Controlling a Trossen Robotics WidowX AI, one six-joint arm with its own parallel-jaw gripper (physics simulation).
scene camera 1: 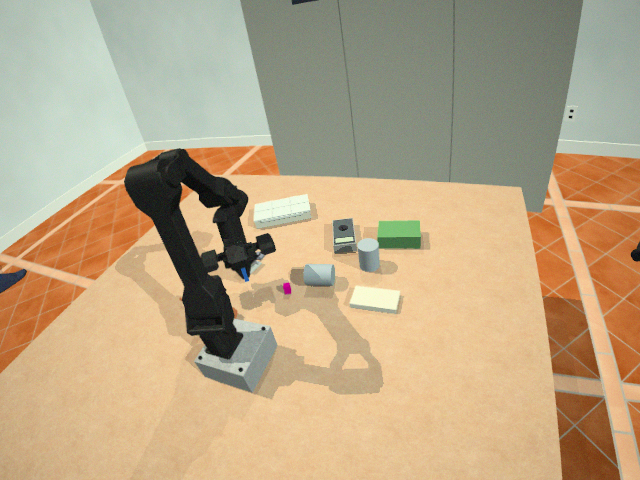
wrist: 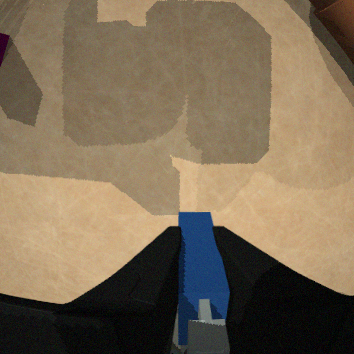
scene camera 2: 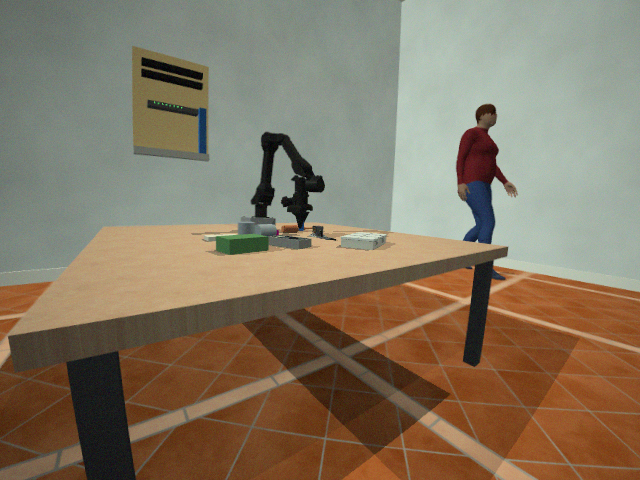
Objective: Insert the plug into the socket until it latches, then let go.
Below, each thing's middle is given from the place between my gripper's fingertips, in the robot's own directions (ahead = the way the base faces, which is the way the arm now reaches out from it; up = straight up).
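Labels:
The blue plug (wrist: 203, 292) has my gripper 20 mm below it. Counting from my hand, the grey device (scene camera 1: 344, 240) is 240 mm ahead of it, 200 mm to the right of it and 20 mm below it, while the white keyboard-like block (scene camera 1: 296, 208) sits 340 mm ahead of it, 50 mm to the left of it and 10 mm below it. And there is the cream slab (scene camera 1: 374, 299), which I find 340 mm to the right of my hand, 20 mm ahead of it and 20 mm below it.

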